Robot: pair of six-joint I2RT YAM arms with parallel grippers.
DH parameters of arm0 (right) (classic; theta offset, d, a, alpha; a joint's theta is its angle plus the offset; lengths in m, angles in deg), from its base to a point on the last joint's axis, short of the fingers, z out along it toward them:
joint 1: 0 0.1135 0.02 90
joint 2: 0 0 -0.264 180
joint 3: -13.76 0 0.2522 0
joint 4: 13.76 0 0.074 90
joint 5: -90 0 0 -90
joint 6: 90 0.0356 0 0
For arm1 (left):
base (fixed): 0 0 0 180
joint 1: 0 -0.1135 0.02 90
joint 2: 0 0 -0.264 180
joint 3: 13.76 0 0.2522 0
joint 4: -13.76 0 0.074 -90
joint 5: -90 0 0 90
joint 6: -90 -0.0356 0 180
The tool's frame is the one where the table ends.
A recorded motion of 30 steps. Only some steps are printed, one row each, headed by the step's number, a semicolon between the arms.
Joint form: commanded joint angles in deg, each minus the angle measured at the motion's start. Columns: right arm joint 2, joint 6, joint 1, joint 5, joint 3, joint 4; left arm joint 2, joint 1, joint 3, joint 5, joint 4, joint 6.
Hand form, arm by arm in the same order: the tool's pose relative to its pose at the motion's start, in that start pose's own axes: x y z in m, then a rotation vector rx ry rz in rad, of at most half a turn. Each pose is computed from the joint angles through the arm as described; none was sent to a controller.
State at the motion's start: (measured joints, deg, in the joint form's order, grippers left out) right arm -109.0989 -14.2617 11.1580 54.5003 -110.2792 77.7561; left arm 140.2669 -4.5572 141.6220 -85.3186 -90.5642 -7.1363
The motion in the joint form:
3: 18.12 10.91 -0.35 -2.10 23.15 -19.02; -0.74 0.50 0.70 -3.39 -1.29 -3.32
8: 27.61 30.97 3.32 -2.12 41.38 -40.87; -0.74 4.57 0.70 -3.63 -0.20 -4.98
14: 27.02 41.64 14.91 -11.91 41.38 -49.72; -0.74 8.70 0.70 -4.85 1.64 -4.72
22: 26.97 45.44 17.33 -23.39 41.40 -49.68; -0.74 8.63 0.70 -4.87 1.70 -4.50
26: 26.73 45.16 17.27 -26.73 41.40 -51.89; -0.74 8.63 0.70 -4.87 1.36 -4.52
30: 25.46 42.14 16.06 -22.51 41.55 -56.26; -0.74 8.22 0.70 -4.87 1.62 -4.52
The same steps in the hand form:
3: 0.0495 0.0217 -0.0096 0.0610 -0.1421 -0.0027; 0.0025 -0.0116 0.0033 0.0599 -0.0006 0.0610
8: 0.0805 0.0220 0.0189 0.0046 -0.2384 0.1271; 0.0047 -0.0148 0.0360 0.0775 0.0666 0.1124
14: 0.0691 0.0573 0.0639 0.0359 -0.2385 0.1138; 0.0083 -0.0189 0.0692 0.1142 0.1326 0.1418
22: 0.0691 0.0593 0.0722 0.1897 -0.2966 0.1761; 0.0081 -0.0189 0.0687 0.1141 0.1316 0.1389
26: 0.0645 0.0578 0.0715 0.2327 -0.3477 0.1552; 0.0085 -0.0189 0.0686 0.1137 0.1319 0.1333
30: 0.0566 0.0524 0.0714 0.1716 -0.3610 0.0740; 0.0075 -0.0185 0.0654 0.1126 0.1246 0.1376

